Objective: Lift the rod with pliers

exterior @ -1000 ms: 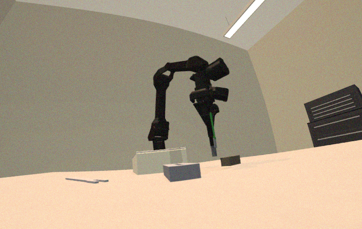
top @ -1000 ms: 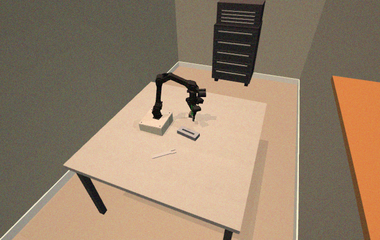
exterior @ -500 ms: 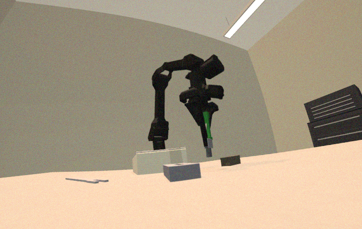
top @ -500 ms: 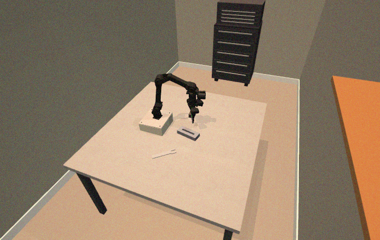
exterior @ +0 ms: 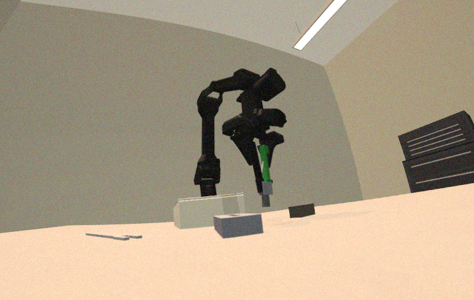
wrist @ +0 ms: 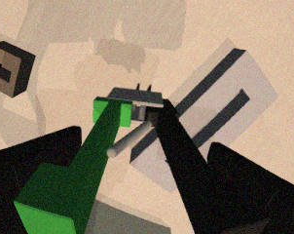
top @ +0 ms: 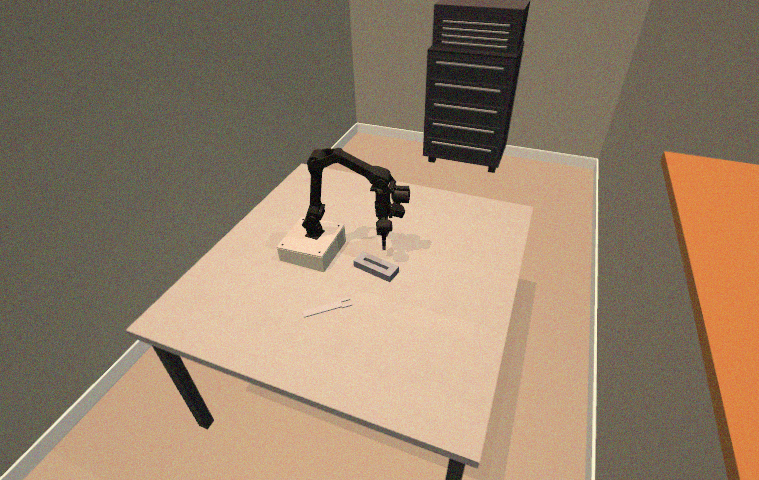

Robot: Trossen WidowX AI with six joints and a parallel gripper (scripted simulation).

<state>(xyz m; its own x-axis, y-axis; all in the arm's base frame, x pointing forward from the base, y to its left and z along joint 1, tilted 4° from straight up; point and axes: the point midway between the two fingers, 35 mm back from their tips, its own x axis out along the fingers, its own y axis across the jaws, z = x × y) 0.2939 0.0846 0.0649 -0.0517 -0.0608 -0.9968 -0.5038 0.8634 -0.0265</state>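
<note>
Right now my gripper tip is 120 mm above the grey channel block and 80 mm to the left of it. Round my gripper tip: grey release lever: 10 mm to the left; then orange rod: 130 mm below, 80 mm to the right; then black handle: 10 mm to the right, 10 mm ahead.
</note>
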